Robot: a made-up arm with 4 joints.
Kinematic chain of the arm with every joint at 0, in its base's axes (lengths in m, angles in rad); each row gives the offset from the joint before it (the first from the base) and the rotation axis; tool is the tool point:
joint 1: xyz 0 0 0.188 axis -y
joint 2: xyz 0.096 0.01 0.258 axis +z
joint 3: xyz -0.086 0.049 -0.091 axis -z
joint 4: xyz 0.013 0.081 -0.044 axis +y
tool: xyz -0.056 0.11 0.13
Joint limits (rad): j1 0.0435..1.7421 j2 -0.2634..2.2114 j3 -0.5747..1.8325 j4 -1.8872..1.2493
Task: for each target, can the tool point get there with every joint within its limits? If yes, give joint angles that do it. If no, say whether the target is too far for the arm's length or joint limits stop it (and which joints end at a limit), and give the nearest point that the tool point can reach.
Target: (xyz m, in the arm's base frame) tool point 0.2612 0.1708 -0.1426
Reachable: no: joint limits stop it (at a limit: joint 1, joint 3, joint 4) | nearest point 0.0049 0.1115 -0.0125 | short by 0.293 m
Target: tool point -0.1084 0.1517 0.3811
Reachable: yes | joints 0.2902 1.1747 1.3139 -0.4466
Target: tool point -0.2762 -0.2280 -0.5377
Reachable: no: too far | nearest point -0.1756 -0.0830 -0.0480 | short by 0.521 m
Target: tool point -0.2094 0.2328 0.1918
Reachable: yes | joints 0.9122 0.1315 0.0876 -0.8412
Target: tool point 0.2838 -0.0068 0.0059
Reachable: no: joint limits stop it (at a limit: joint 1, joint 2, joint 3, joint 4) | nearest point 0.2362 0.0645 0.2276 | short by 0.238 m
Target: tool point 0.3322 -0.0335 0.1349
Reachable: no: joint limits stop it (at a limit: joint 1, joint 2, joint 3, joint 4) | nearest point 0.2362 0.0645 0.2276 | short by 0.166 m
